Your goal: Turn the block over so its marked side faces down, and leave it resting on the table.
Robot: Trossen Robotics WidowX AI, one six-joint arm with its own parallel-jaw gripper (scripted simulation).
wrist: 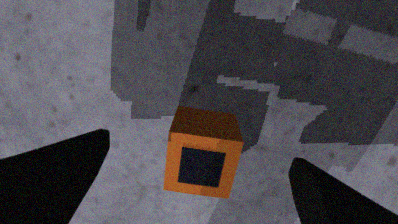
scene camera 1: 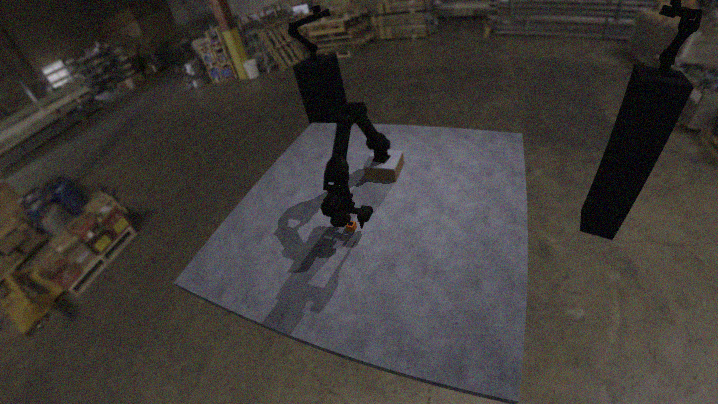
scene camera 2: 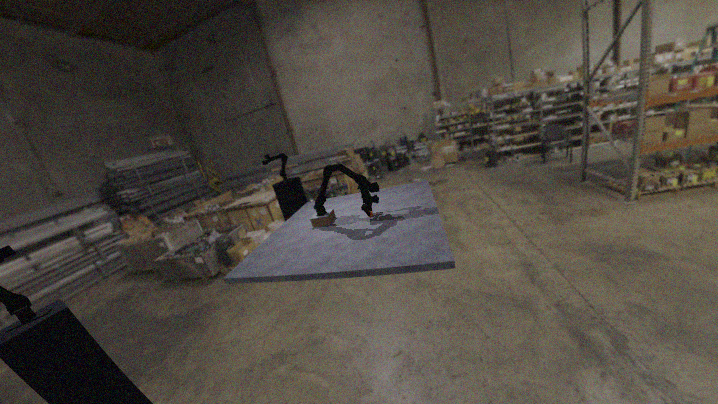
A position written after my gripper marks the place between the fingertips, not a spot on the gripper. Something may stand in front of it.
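Observation:
An orange block [wrist: 203, 149] is there for me to see. As for my gripper [scene camera 1: 351, 225], it is open and holds nothing, and the wrist view shows the gripper [wrist: 201, 153] too.

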